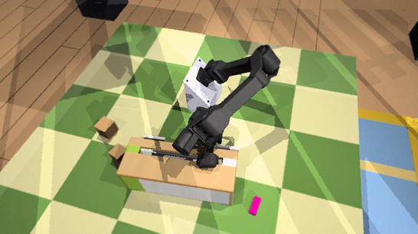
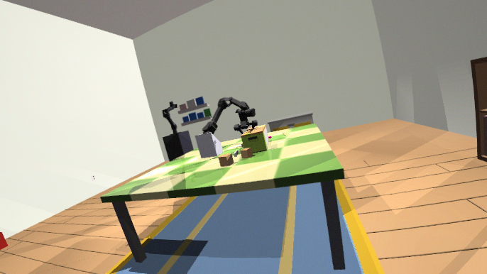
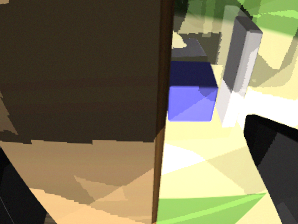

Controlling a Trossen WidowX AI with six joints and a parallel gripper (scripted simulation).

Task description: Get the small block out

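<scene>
Right now my gripper tip is 70 mm above the blue block, 30 mm to the right of it and 30 mm past it. From my gripper tip the other things lie so: thin tan stick 260 mm ahead, 210 mm to the left, 80 mm below; then box 120 mm to the right, 50 mm ahead, 20 mm below.
</scene>
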